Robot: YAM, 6 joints.
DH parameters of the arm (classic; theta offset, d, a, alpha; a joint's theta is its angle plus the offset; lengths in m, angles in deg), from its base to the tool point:
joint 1: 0 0.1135 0.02 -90
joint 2: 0 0 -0.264 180
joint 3: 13.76 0 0.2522 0
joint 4: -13.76 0 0.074 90
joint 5: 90 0 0 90
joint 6: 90 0.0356 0 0
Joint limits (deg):
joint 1: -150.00..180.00
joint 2: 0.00..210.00
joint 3: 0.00..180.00
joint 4: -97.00..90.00
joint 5: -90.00..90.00
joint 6: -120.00..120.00
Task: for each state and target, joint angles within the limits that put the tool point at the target. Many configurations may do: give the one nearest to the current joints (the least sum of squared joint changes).
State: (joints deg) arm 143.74 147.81 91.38 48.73 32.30 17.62
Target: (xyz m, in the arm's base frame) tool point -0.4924 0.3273 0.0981
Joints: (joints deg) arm 148.00 157.62 115.30 44.85 27.77 17.62
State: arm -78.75 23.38 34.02 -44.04 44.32 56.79
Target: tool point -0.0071 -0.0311 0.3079
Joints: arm -67.75 6.66 41.46 -48.80 31.03 56.79
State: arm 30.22 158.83 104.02 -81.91 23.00 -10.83
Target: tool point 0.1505 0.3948 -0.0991
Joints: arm 70.75 171.38 118.44 -67.33 19.62 -10.83
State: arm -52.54 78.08 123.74 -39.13 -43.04 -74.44
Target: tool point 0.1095 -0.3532 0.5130
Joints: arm -76.27 100.82 124.94 -32.42 -39.33 -74.44
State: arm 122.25 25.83 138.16 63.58 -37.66 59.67
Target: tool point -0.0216 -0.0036 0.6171
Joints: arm 119.29 51.96 88.25 60.31 -35.35 59.67
